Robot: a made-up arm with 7 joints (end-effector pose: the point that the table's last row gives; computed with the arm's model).
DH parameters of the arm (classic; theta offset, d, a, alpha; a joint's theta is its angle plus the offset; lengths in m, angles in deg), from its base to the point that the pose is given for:
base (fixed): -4.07 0 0 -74.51
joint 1: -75.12 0.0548 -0.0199 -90
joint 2: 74 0 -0.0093 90
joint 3: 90 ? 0.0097 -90
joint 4: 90 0.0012 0.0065 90
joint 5: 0 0.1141 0 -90
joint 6: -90 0 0.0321 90
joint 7: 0 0 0 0
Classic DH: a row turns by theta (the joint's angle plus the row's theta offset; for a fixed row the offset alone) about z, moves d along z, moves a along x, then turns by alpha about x.
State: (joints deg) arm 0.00 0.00 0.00 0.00 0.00 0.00 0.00
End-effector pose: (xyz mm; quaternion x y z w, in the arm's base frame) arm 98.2 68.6 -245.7 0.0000 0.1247 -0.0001 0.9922
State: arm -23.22 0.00 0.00 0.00 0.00 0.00 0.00
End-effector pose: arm 190.6 46.7 -190.2 -0.0069 -0.0698 -0.0551 0.9960
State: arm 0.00 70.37 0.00 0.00 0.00 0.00 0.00
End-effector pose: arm 135.1 259.2 -101.2 0.5717 0.1019 -0.0719 0.8109
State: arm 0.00 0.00 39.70 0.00 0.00 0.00 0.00
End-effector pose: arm 62.6 168.0 -236.6 0.0424 0.1173 0.3368 0.9333
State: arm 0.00 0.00 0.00 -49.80 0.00 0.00 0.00
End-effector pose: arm 81.0 68.6 -123.6 0.0000 -0.3046 -0.0001 0.9525
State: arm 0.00 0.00 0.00 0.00 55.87 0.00 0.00
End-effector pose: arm 98.2 68.6 -245.7 0.4648 0.1101 -0.0585 0.8766
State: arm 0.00 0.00 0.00 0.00 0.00 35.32 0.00
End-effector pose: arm 87.9 68.6 -262.2 0.0000 0.4198 -0.0001 0.9076
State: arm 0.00 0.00 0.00 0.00 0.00 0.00 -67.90
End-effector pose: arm 98.2 68.6 -245.7 -0.0696 0.1035 -0.5542 0.8230
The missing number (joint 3, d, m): -0.2032
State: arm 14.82 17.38 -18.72 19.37 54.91 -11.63 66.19
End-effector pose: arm -10.0 101.6 -290.4 0.5419 -0.0680 0.1006 0.8316
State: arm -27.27 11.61 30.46 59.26 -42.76 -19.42 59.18
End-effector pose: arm 154.1 162.7 -291.5 -0.2152 0.2610 0.7607 0.5540
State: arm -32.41 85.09 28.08 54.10 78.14 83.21 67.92
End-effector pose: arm 87.9 360.0 52.1 -0.5776 -0.1612 -0.6769 0.4268
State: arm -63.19 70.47 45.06 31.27 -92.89 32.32 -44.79
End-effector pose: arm 173.2 311.0 90.9 -0.2504 -0.5101 -0.3802 0.7298
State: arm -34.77 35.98 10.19 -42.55 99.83 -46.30 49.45
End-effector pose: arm 164.0 109.9 -49.8 0.5983 -0.7903 0.0872 0.0995
